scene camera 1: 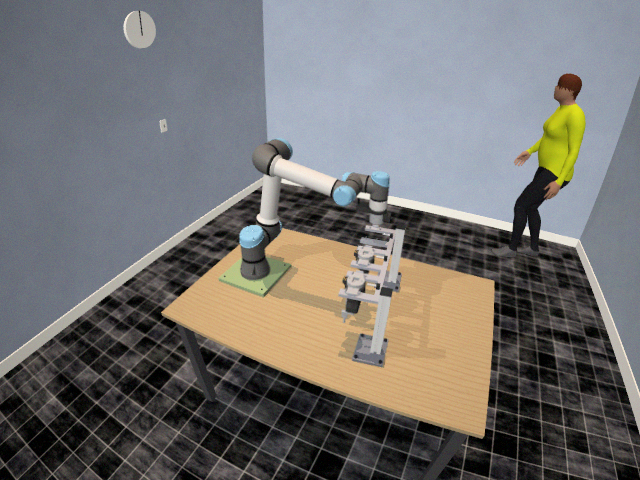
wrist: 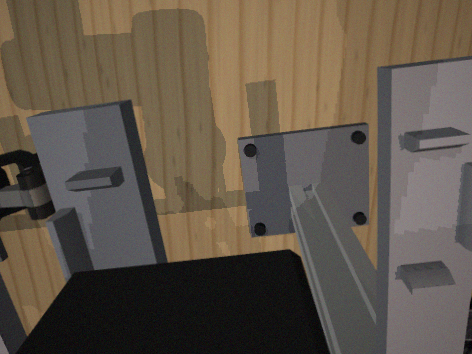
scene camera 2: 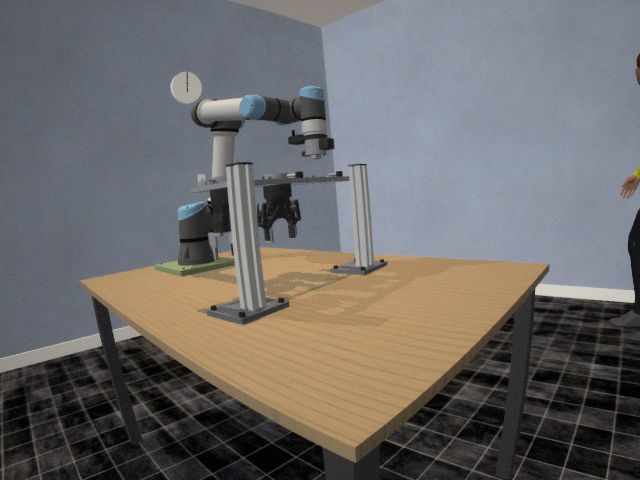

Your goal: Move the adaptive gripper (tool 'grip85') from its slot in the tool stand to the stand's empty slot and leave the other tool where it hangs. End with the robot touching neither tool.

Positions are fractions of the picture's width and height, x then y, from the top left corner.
In view: a parallel gripper (scene camera 2: 0.35, 0.47), an adaptive gripper (scene camera 2: 0.44, 0.43) and a tool stand (scene camera 2: 0.39, 0.63).
The tool stand shows as well in scene camera 1 (scene camera 1: 0.58, 0.73) and in the wrist view (wrist: 0.67, 0.52). The wrist view misses the parallel gripper: it is out of frame.
